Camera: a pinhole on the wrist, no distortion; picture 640 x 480 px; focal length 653.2 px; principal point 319.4 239.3 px. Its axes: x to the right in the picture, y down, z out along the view. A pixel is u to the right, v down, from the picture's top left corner.
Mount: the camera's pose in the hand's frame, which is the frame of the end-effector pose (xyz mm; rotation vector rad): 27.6 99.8 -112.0 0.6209 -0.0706 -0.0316
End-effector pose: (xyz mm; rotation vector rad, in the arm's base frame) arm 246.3 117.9 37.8 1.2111 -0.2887 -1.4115
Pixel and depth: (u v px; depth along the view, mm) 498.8 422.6 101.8
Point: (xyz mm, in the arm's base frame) 302.9 65.4 57.4
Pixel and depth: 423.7 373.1 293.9
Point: 117.2 4.3 64.2
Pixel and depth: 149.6 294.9 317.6
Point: 72.2 127.7 98.5
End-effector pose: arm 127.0 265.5 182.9 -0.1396 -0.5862 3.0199
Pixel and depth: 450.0 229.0 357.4
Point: 42.7 312.1 385.8
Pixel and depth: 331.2 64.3 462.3
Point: 119.6 444.1 460.8
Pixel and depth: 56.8 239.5 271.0
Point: 219.9 267.9 304.1
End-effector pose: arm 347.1 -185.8 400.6 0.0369 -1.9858 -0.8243
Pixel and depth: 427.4 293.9 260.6
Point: 218.9 -170.0 382.7
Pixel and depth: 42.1 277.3 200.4
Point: 344.8 -134.9 327.2
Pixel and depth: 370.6 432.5 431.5
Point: 70.5 -65.9 295.4
